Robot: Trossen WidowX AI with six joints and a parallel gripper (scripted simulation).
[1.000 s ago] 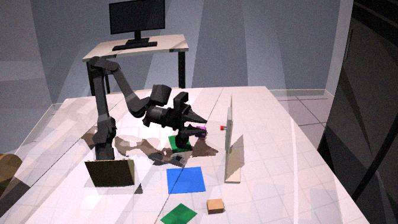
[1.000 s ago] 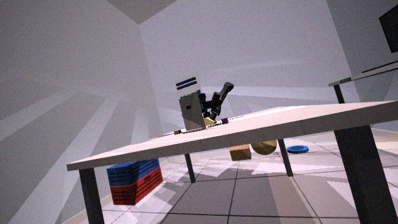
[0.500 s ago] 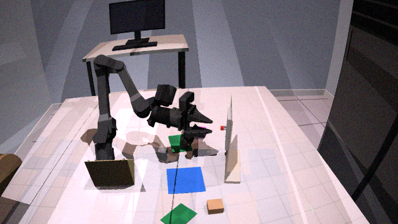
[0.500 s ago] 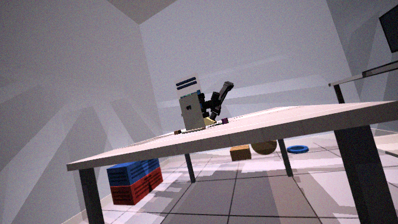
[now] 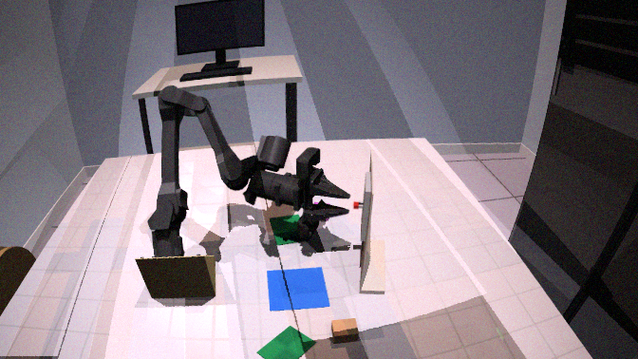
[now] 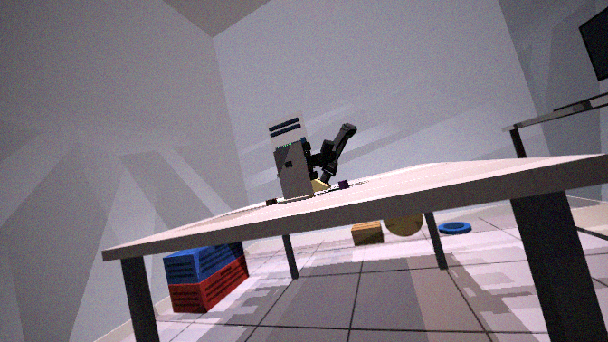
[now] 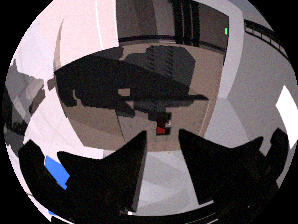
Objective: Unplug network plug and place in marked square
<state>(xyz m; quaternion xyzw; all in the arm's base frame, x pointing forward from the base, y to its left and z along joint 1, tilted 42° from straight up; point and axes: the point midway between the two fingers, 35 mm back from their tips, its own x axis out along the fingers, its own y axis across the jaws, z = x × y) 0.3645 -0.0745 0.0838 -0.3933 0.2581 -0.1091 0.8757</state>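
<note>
Now: the network plug 2 cm ahead of my gripper tip and 1 cm to the right of it. Round my gripper tip: blue square: 11 cm behind, 5 cm to the right, 16 cm below; upright panel: 4 cm ahead, 2 cm to the right, 6 cm below.
</note>
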